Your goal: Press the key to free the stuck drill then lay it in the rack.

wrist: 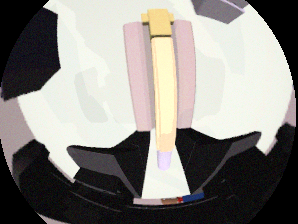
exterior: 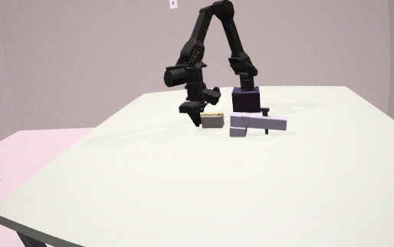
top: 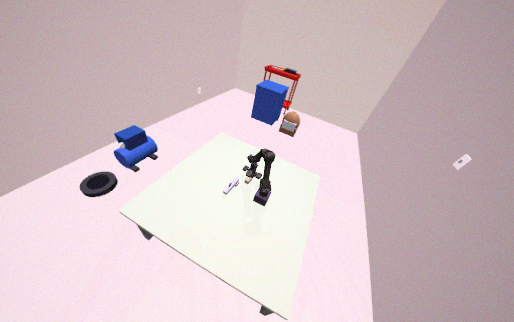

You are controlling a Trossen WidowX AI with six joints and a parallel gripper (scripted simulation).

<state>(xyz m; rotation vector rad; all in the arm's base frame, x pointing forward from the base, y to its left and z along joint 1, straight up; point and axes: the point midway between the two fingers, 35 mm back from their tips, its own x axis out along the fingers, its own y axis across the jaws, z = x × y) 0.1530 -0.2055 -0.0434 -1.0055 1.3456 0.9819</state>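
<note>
My gripper tip is 4 cm to the right of the drill, 4 cm below it and 1 cm short of it. The rest, counted from my gripper tip: rack: 5 cm to the left, 2 cm above, 1 cm ahead; then dark blue key: 21 cm to the left, 14 cm ahead, 5 cm above; then lavender block: 19 cm to the left, 13 cm ahead, 3 cm above.
</note>
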